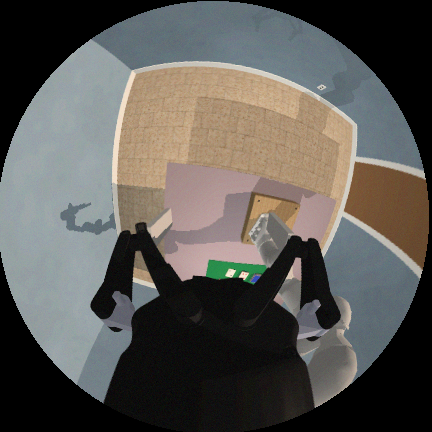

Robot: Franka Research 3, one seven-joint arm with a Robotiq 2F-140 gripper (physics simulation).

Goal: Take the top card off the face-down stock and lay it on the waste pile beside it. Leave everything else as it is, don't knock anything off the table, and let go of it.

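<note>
My gripper (219, 218) is open and empty, its two pale finger pads wide apart, high above the pink table. A green mat (215, 269) lies on the table just beyond the black gripper body, which hides its near part. Two small white face-up cards (230, 273) (243, 275) lie on the mat. A blue-backed card or stack (256, 278) lies to their right, partly hidden by the right finger linkage. It is too small to tell whether it is the face-down stock. I cannot tell which card is the waste pile.
The pink table (197, 187) carries a wooden mounting board (277, 204) at the right, with the white arm base (267, 245) on it. White arm links (332, 362) curve along the lower right. The tan tiled floor (220, 125) lies past the table edge. Blue-grey walls surround it.
</note>
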